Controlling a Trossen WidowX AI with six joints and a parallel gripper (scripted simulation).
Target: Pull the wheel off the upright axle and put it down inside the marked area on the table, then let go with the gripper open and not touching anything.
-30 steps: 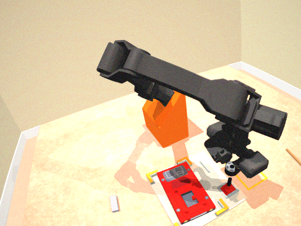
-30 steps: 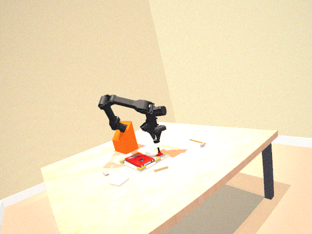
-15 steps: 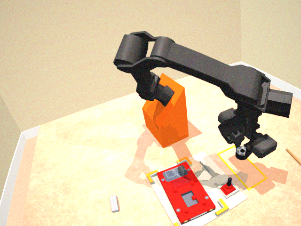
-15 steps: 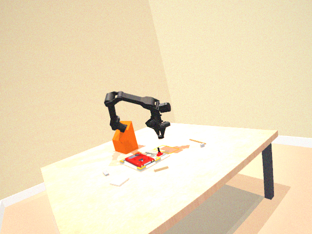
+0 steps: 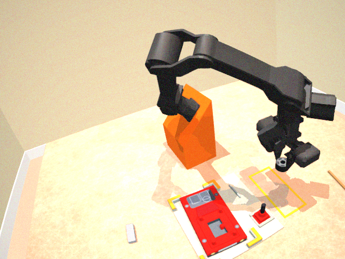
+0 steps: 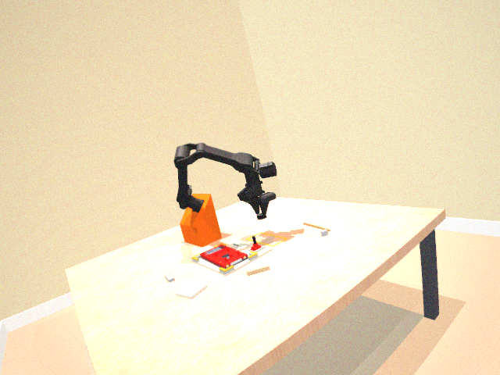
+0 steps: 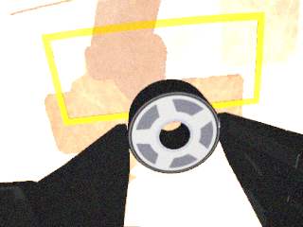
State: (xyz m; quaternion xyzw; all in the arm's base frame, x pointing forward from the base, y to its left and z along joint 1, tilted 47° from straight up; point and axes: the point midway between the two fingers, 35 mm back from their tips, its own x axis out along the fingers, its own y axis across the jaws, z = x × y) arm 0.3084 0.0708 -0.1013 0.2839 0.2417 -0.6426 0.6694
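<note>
My gripper tip is right at the wheel. Round my gripper tip: wooden stick 130 mm ahead, 180 mm to the left, 100 mm below; white slab 100 mm ahead, 430 mm to the right, 100 mm below; black axle 50 mm ahead, 100 mm to the right, 70 mm below.
</note>
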